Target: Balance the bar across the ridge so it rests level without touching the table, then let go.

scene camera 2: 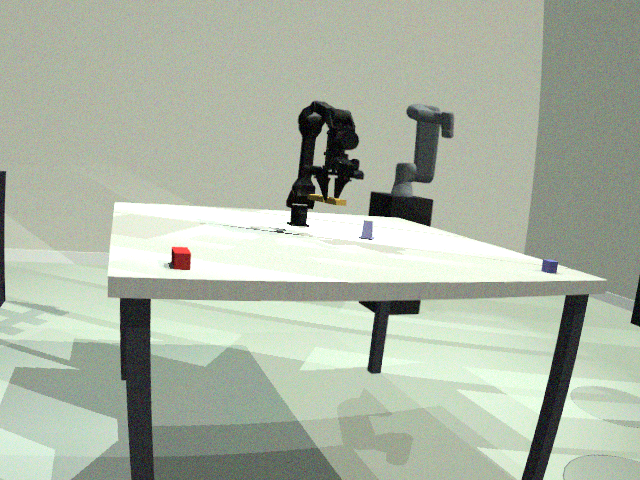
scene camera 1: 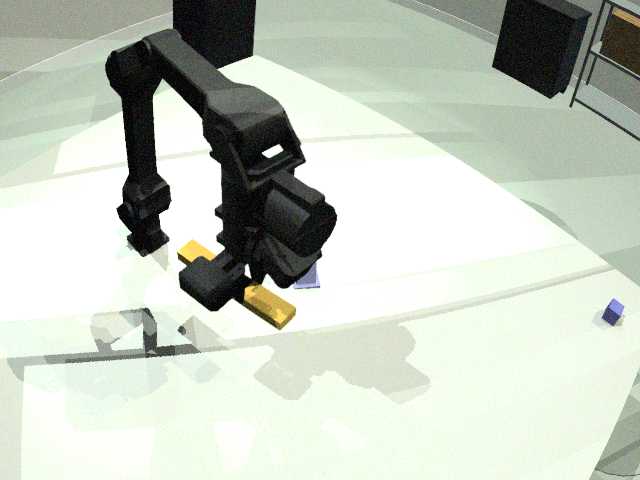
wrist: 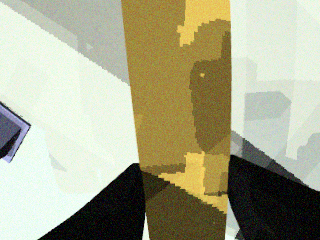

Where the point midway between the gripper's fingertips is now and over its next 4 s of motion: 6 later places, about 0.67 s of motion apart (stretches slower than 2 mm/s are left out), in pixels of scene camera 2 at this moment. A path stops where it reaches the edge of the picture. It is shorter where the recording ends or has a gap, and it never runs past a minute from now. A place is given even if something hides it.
My gripper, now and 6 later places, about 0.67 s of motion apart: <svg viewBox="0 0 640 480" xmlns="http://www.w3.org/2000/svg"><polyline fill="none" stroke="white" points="330,200 353,202 369,203 368,211 367,216 367,216 367,217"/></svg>
